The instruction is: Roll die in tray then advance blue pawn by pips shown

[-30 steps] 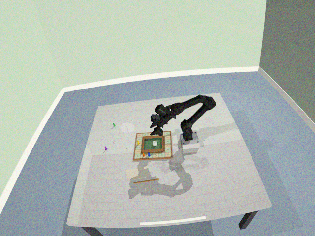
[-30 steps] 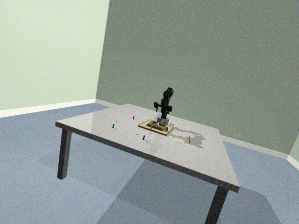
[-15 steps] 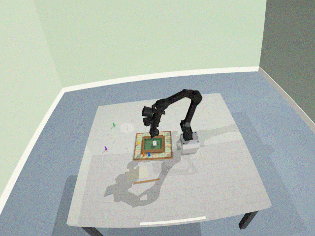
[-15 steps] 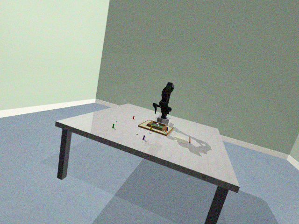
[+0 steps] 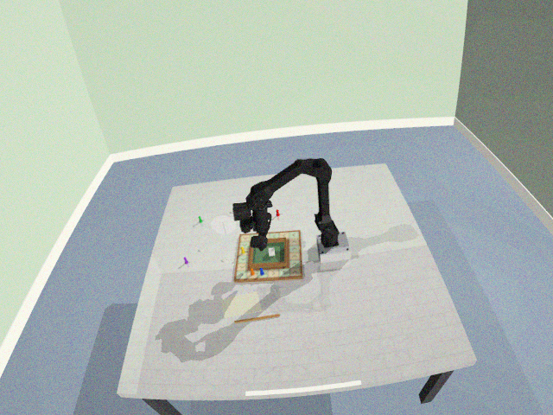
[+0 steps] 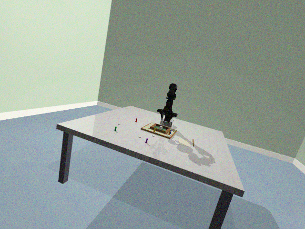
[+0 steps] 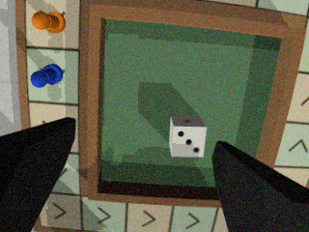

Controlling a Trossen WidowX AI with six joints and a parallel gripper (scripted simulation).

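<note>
Now: the blue pawn 2 cm ahead of my gripper tip, 8 cm to the left of it and 8 cm below it. From my gripper tip the other things lie so: orange pawn: 6 cm ahead, 7 cm to the left, 8 cm below; white die: 3 cm behind, 3 cm to the right, 8 cm below; green tray: 2 cm behind, 3 cm to the right, 10 cm below.
</note>
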